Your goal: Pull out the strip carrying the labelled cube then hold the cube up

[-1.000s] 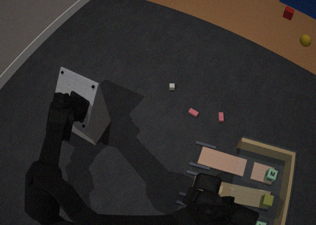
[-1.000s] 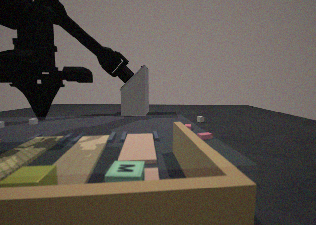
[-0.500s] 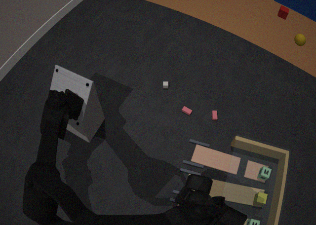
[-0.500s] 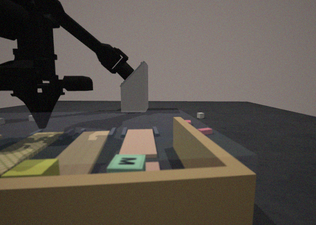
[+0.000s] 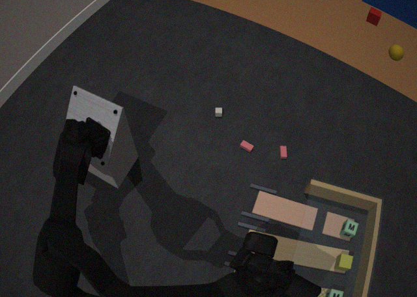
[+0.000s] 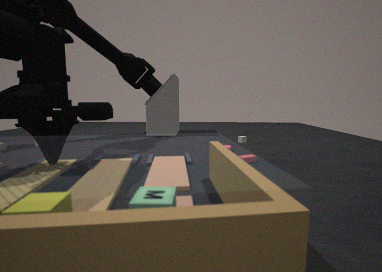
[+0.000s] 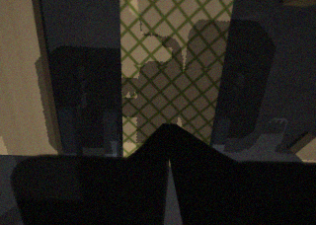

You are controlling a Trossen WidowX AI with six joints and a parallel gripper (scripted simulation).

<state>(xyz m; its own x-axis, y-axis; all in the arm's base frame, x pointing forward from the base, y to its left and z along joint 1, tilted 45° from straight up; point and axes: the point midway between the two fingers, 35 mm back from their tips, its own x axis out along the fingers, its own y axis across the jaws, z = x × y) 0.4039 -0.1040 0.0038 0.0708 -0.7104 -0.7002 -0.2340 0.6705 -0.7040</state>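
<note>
My gripper tip is now 90 mm short of the green cross-hatched strip and 20 mm to the right of it.
</note>
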